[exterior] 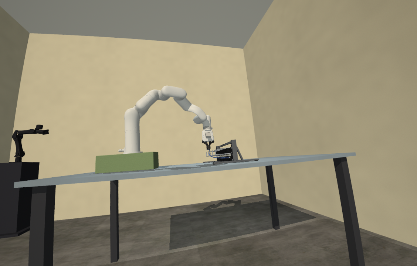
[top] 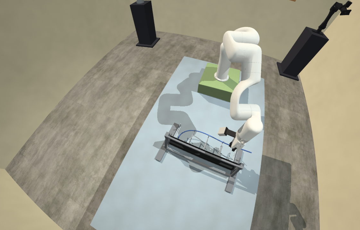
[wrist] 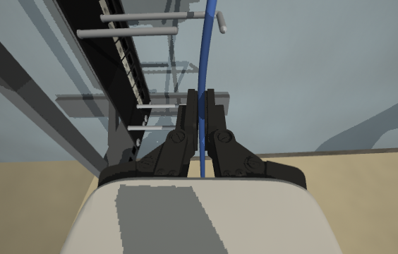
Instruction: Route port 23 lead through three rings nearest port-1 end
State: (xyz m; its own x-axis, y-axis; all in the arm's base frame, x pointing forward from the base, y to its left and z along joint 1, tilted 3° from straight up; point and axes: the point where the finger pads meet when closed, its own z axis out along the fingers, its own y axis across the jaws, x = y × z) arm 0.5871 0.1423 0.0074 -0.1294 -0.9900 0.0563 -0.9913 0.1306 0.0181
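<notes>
The patch panel rack lies 80 mm ahead of my hand, 160 mm to the right of it and 70 mm below it.
</notes>
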